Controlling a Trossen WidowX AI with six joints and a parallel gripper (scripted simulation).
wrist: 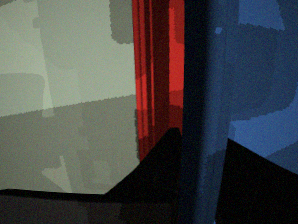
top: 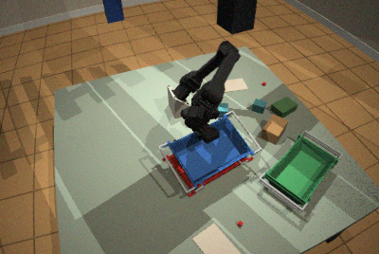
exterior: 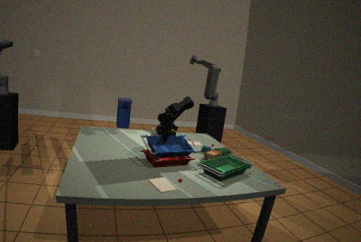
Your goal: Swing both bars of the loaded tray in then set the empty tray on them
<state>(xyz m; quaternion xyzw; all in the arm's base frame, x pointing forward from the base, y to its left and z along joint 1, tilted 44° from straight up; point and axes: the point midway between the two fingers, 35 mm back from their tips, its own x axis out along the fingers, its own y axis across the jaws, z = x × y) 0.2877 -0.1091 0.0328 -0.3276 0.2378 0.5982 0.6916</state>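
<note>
My gripper tip is 80 mm short of the blue tray, 10 mm to the right of it and 10 mm below it. Round my gripper tip: green block 530 mm to the left, 100 mm below, 30 mm behind; then orange block 380 mm to the left, 90 mm below, 60 mm ahead.
</note>
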